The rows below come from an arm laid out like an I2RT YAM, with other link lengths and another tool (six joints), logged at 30 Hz.
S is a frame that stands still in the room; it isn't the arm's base.
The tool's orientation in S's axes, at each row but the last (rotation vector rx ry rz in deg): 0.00 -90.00 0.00; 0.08 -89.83 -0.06; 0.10 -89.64 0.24; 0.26 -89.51 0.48; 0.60 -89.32 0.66; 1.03 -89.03 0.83; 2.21 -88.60 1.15
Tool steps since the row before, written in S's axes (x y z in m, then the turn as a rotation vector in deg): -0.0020 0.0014 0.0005 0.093 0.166 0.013; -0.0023 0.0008 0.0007 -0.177 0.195 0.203; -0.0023 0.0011 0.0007 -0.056 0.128 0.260; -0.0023 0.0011 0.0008 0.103 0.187 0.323; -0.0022 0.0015 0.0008 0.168 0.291 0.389; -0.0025 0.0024 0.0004 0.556 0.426 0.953; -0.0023 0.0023 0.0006 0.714 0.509 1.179
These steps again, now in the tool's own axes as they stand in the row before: 0.0005 0.0014 0.0020 0.013 0.166 -0.093; 0.0007 0.0008 0.0023 0.202 0.195 0.178; 0.0007 0.0011 0.0023 0.260 0.128 0.057; 0.0008 0.0011 0.0023 0.324 0.185 -0.102; 0.0008 0.0015 0.0022 0.391 0.288 -0.167; 0.0004 0.0025 0.0025 0.961 0.417 -0.549; 0.0005 0.0024 0.0022 1.190 0.496 -0.704
